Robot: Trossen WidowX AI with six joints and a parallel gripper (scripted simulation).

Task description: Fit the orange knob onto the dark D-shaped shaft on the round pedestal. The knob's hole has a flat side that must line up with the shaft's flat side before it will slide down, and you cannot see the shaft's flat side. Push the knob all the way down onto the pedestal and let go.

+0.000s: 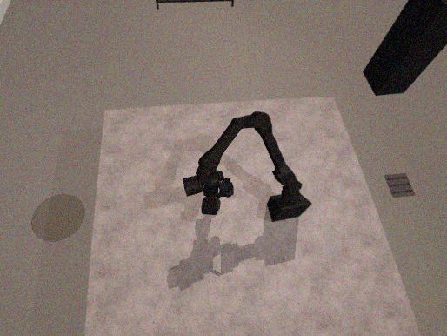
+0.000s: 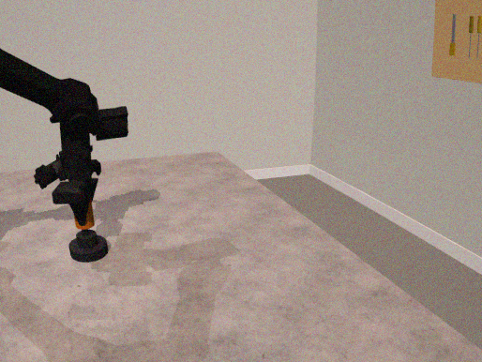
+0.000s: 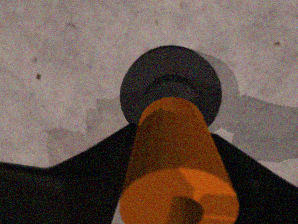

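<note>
My gripper tip is 20 mm below the orange knob. The rest, counted from my gripper tip: dark round pedestal 40 mm below.
</note>
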